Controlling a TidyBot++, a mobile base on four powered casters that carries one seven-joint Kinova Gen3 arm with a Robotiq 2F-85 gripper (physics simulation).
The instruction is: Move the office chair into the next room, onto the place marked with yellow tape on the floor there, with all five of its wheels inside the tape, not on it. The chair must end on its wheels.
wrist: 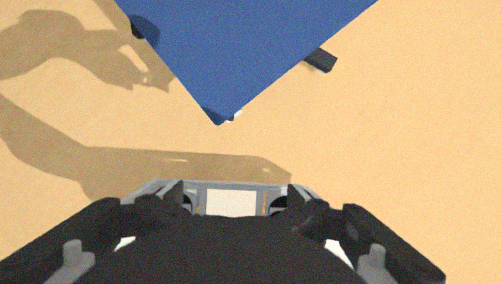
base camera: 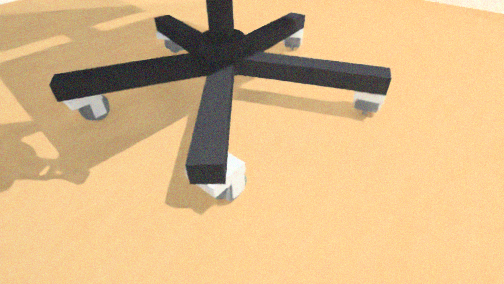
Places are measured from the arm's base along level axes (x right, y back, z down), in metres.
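Pixels of known places: gripper, fingertip midpoint: (wrist: 236, 193).
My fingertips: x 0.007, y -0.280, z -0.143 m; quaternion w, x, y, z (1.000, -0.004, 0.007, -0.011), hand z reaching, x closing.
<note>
Behind a point stands the place of what it marks.
The office chair (base camera: 212, 115) @[x -0.025, y -0.448, z 0.290 m] (wrist: 235, 45) @[x -0.004, y -0.425, z -0.073 m] stands upright. In the base camera view its black five-armed base and column show, with one arm pointing toward me and pale casters with grey wheels on the floor. In the wrist view its blue seat is seen from above, one corner pointing toward my gripper; a black base arm sticks out at the right. My gripper (wrist: 236, 193) @[x 0.007, y -0.280, z -0.143 m] is open, with nothing between its fingers, and is apart from the seat corner in the image. The backrest and the yellow tape do not show in either view.
Part of my own mobile base (wrist: 231, 202) @[x 0.000, y -0.082, z 0.307 m] shows between and behind the fingers in the wrist view. Shadows of the chair and arm lie on the orange-tan floor (base camera: 375, 210) @[x 0.201, y -0.335, z 0.397 m] (wrist: 425, 150) @[x 0.764, y -0.288, z 0.397 m]. Pale strips of wall edge show at the top corners of the base camera view.
</note>
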